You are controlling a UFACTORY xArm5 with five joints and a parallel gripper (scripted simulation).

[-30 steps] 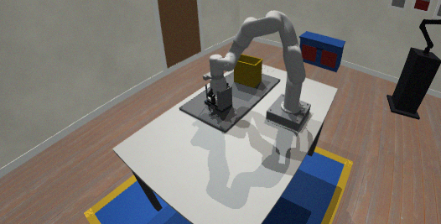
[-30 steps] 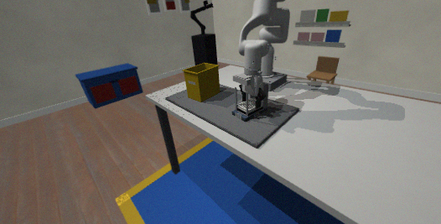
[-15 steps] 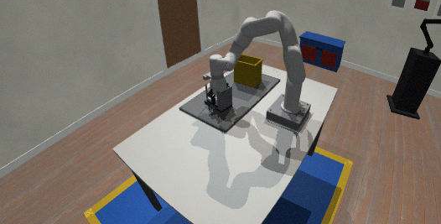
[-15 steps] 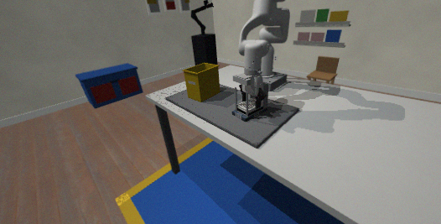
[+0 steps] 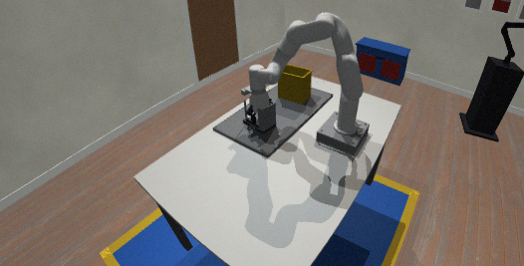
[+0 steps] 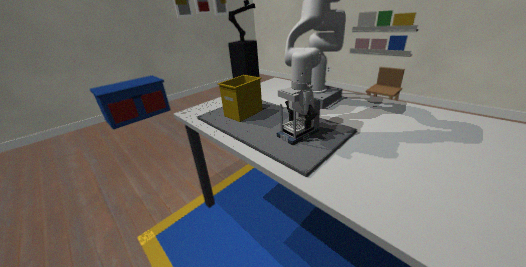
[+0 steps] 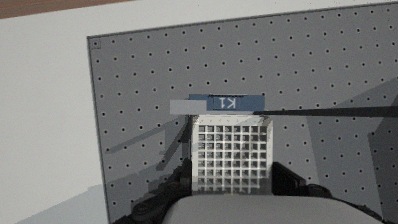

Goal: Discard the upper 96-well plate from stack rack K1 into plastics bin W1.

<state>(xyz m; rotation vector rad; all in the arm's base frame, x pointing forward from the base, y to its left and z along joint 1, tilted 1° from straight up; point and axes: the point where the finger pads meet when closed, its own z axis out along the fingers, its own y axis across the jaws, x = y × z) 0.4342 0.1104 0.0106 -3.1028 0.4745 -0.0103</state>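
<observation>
Right now the dark plate is 20 mm below my hand. The rest, counted from my hand: yellow plastics bin: 350 mm to the right, 40 mm behind, 40 mm above; then 96-well plate: 10 mm below.
</observation>
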